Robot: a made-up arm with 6 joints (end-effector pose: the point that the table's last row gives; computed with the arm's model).
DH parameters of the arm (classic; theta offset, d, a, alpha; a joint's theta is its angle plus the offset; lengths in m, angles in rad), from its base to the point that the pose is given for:
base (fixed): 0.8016 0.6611 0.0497 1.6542
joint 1: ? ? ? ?
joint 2: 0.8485 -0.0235 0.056 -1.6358
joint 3: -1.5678 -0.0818 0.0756 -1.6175
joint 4: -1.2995 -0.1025 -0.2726 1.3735
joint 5: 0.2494 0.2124 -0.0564 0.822
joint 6: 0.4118 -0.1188 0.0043 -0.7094
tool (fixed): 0.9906 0.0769 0 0
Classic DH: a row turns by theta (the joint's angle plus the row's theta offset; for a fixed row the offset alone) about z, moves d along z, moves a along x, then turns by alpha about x.
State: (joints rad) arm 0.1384 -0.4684 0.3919 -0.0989 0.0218 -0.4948
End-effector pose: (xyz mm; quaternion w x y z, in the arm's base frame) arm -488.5 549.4 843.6 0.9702 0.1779 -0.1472 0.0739
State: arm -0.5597 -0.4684 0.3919 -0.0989 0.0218 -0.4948
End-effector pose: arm -437.2 606.1 812.1 0.9880 -0.0487 0.1149 0.0910
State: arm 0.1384 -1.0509 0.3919 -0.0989 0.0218 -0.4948
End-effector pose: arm -650.5 395.2 812.6 0.9091 0.1834 -0.1157 0.3558
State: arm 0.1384 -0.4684 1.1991 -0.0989 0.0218 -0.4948
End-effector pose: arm -553.6 519.9 729.2 0.8112 0.2878 -0.4961 0.1142
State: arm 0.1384 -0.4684 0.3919 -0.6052 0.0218 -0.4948
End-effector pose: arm -441.6 656.2 687.0 0.9686 -0.0416 -0.2450 -0.0035
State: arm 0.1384 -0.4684 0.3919 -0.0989 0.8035 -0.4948
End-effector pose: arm -555.3 541.0 825.5 0.8713 0.1275 -0.1605 0.4459
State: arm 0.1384 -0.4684 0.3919 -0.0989 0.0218 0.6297
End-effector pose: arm -529.6 578.9 825.9 0.8146 -0.1767 -0.4026 0.3783
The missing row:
joint 1: 0 -0.3614 -0.1019 1.4874
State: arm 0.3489 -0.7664 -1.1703 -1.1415 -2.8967 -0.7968
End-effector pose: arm -612.4 438.6 711.2 0.3104 -0.1040 -0.6538 -0.6822
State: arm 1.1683 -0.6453 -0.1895 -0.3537 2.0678 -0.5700
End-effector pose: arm -623.5 478.6 678.2 0.4612 -0.0928 -0.2848 0.8352
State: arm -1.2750 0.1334 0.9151 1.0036 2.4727 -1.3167
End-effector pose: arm -337.8 387.9 962.7 0.4667 0.2072 0.3621 0.7798
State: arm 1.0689 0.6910 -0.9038 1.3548 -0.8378 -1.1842
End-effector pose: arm -252.7 7.4 569.3 0.2381 -0.6061 -0.7214 0.2356
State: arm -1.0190 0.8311 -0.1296 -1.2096 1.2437 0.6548
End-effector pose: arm -311.0 358.8 294.5 0.5047 -0.3190 0.6604 0.4555
